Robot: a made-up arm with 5 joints. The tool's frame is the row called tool.
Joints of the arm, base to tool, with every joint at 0 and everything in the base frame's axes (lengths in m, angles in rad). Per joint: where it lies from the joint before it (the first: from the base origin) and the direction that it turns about. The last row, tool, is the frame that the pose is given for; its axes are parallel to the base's.
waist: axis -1 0 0 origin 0 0 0.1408
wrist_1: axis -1 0 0 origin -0.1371 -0.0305 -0.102
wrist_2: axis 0 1 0 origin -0.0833 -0.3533 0.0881
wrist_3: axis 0 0 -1 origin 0.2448 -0.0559 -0.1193
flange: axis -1 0 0 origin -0.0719 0.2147 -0.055
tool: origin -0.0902 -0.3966 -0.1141
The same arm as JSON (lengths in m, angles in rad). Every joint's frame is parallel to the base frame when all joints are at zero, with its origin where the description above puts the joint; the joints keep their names.
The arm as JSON. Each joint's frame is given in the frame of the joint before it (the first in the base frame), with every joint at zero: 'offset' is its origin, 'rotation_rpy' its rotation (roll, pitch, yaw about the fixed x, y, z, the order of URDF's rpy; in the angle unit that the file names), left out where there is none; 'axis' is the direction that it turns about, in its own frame. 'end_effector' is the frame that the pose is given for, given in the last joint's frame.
{"length_unit": "m", "angle_unit": "rad", "chain": [{"id": "waist", "offset": [0.0, 0.0, 0.1408], "axis": [-1.0, 0.0, 0.0]}, {"id": "wrist_1", "offset": [-0.1371, -0.0305, -0.102], "axis": [-1.0, 0.0, 0.0]}, {"id": "wrist_2", "offset": [-0.0833, -0.3533, 0.0881], "axis": [0.0, 1.0, 0.0]}, {"id": "wrist_3", "offset": [0.2448, -0.0559, -0.1193], "axis": [0.0, 0.0, -1.0]}, {"id": "flange", "offset": [-0.0719, 0.2147, -0.055], "axis": [-1.0, 0.0, 0.0]}], "end_effector": {"offset": [-0.0902, -0.3966, -0.1141]}}
